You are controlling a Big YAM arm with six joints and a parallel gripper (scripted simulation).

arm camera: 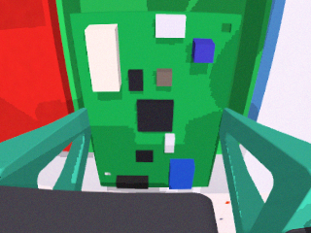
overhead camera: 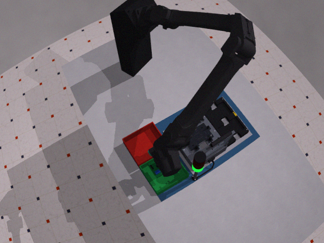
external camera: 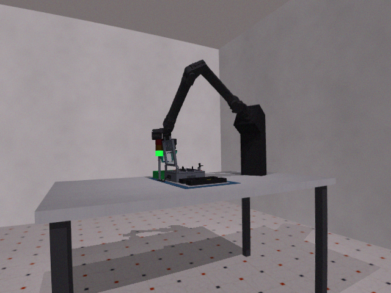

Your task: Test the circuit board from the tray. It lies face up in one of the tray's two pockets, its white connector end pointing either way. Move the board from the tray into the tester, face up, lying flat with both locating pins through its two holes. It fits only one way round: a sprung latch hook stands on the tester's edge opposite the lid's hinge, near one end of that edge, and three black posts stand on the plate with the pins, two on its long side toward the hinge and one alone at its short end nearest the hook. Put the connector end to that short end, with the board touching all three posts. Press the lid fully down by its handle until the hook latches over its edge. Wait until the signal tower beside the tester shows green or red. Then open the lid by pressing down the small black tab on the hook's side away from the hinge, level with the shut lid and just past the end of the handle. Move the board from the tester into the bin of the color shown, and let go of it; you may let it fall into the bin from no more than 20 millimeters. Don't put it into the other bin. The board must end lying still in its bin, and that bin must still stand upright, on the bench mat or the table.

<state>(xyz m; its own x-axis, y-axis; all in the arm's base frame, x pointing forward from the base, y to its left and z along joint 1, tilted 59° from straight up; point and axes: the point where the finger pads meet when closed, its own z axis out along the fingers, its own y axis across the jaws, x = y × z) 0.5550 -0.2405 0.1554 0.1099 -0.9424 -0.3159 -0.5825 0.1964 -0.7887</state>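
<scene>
Right now my hand is right at the green circuit board. The rest, counted from my hand: green bin (10 cm below); then red bin (14 cm behind, 3 cm to the right, 10 cm below); then tester plate (7 cm behind, 20 cm to the left, 4 cm below).
</scene>
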